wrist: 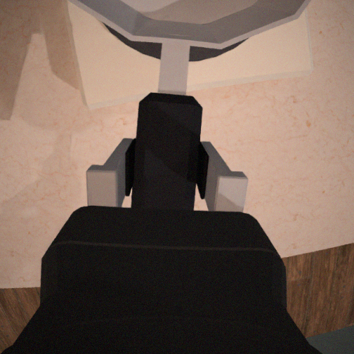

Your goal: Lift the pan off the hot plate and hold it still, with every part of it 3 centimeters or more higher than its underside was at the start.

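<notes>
The grey pan (175, 31) shows in part at the top of the wrist view, with its black handle (169, 150) pointing down the view toward the gripper. My gripper (165, 157) is shut on the handle, with one dark finger pad against each side. The cream hot plate (255, 65) lies below the pan. A crescent of its dark heating disc (200, 54) shows past the pan's near rim. The pan looks raised off the disc, but its exact height cannot be told from this view. The pan's far side and underside are hidden.
The hot plate stands on a pale pinkish table top (300, 200). The table's curved near edge crosses the lower part of the view, with brown wooden floor (320, 285) beyond it. Shadows fall on the table and hot plate at the upper left.
</notes>
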